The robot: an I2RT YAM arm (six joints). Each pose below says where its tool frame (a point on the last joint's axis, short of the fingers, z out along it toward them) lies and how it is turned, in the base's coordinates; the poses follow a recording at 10 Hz.
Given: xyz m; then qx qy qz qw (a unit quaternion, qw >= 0).
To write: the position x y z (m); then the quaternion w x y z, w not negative. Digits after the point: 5 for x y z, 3 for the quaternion.
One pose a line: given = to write
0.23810, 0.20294, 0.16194, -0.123, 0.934, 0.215, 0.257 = 0.23810, 0.20294, 0.16194, 0.257, -0.123, 0.934, 0.215
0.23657, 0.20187, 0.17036, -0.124, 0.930, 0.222, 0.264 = 0.23657, 0.20187, 0.17036, 0.264, -0.124, 0.930, 0.222
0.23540, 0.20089, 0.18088, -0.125, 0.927, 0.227, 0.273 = 0.23540, 0.20089, 0.18088, 0.273, -0.125, 0.927, 0.227
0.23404, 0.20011, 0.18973, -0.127, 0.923, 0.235, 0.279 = 0.23404, 0.20011, 0.18973, 0.279, -0.127, 0.923, 0.235
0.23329, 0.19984, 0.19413, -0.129, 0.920, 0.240, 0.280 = 0.23329, 0.19984, 0.19413, 0.280, -0.129, 0.920, 0.240
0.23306, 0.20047, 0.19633, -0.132, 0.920, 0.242, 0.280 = 0.23306, 0.20047, 0.19633, 0.280, -0.132, 0.920, 0.242
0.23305, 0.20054, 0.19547, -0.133, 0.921, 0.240, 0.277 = 0.23305, 0.20054, 0.19547, 0.277, -0.133, 0.921, 0.240
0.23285, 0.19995, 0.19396, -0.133, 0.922, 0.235, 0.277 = 0.23285, 0.19995, 0.19396, 0.277, -0.133, 0.922, 0.235
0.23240, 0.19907, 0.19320, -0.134, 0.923, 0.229, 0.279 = 0.23240, 0.19907, 0.19320, 0.279, -0.134, 0.923, 0.229
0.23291, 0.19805, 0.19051, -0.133, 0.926, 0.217, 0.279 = 0.23291, 0.19805, 0.19051, 0.279, -0.133, 0.926, 0.217
